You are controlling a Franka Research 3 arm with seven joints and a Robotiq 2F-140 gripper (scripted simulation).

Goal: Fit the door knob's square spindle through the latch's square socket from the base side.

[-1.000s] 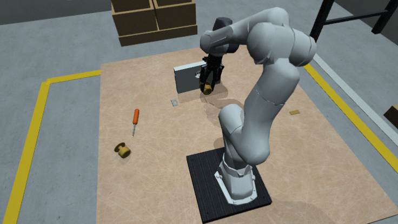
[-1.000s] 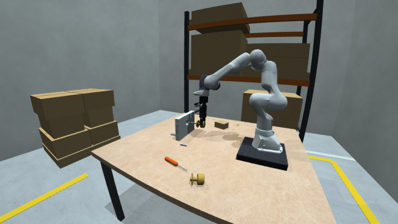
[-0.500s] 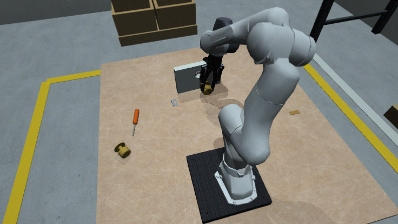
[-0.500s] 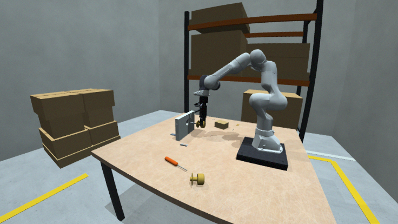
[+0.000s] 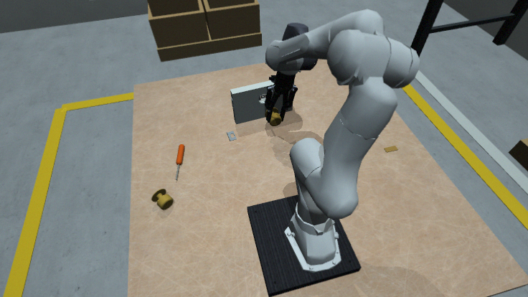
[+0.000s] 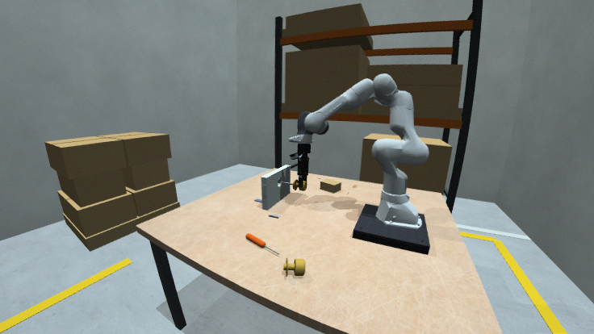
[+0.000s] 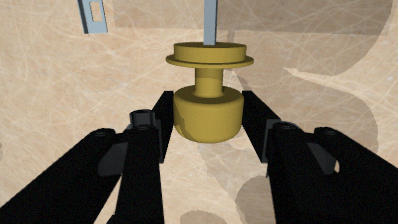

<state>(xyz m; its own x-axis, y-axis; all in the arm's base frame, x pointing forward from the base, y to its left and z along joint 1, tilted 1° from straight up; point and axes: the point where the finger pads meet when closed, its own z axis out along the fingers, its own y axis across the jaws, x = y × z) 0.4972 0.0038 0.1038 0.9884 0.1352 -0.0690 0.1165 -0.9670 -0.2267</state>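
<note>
The grey door panel lies 16 cm ahead of my hand, 2 cm to the left of it and 4 cm below it. From my hand the other things lie so: tan block (6 cm behind, 33 cm to the right, 12 cm below); then brass knob (24 cm behind, 52 cm to the left, 12 cm below); then orange screwdriver (6 cm behind, 46 cm to the left, 13 cm below).
</note>
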